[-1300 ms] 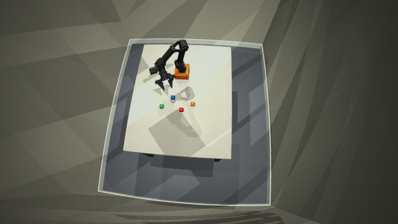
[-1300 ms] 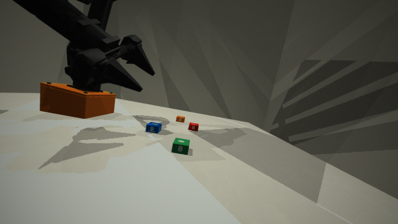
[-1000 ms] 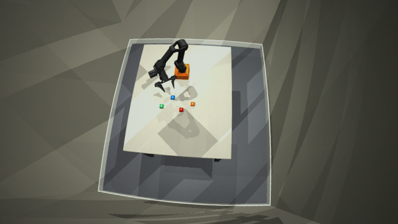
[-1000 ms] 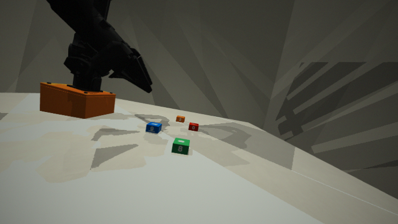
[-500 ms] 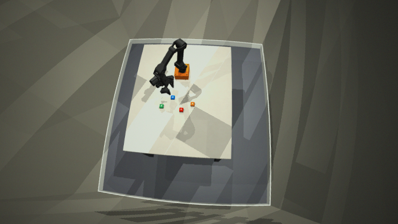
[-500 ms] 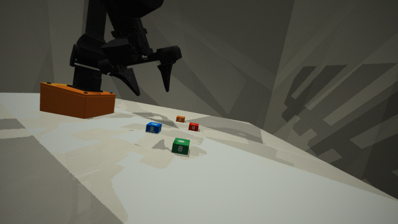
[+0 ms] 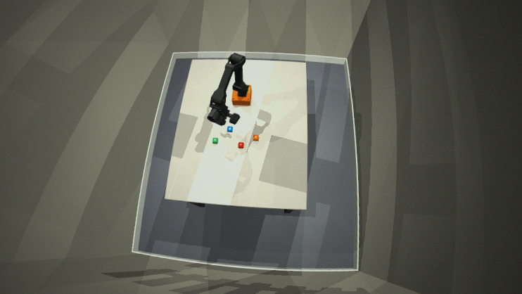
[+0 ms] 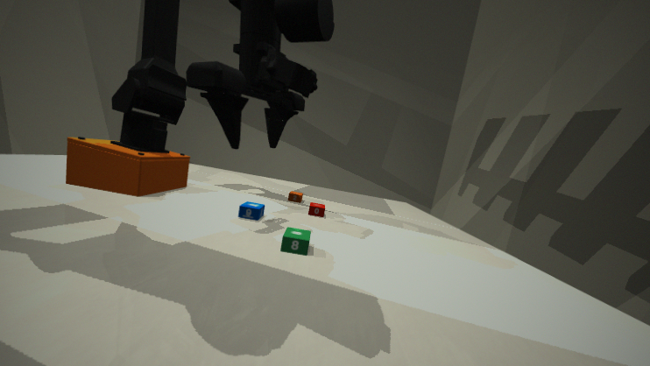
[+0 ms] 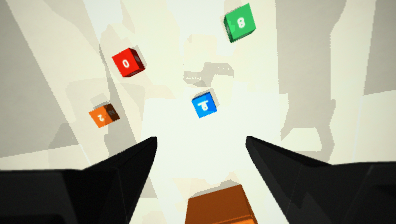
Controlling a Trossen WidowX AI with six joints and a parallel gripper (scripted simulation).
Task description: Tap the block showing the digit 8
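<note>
The green block is 110 mm ahead of my gripper tip, 80 mm to the right of it and 100 mm below it. The rest, counted from my gripper tip: blue block (10 mm ahead, 100 mm below); then red block (110 mm ahead, 90 mm to the left, 100 mm below); then orange block (40 mm ahead, 180 mm to the left, 100 mm below).
</note>
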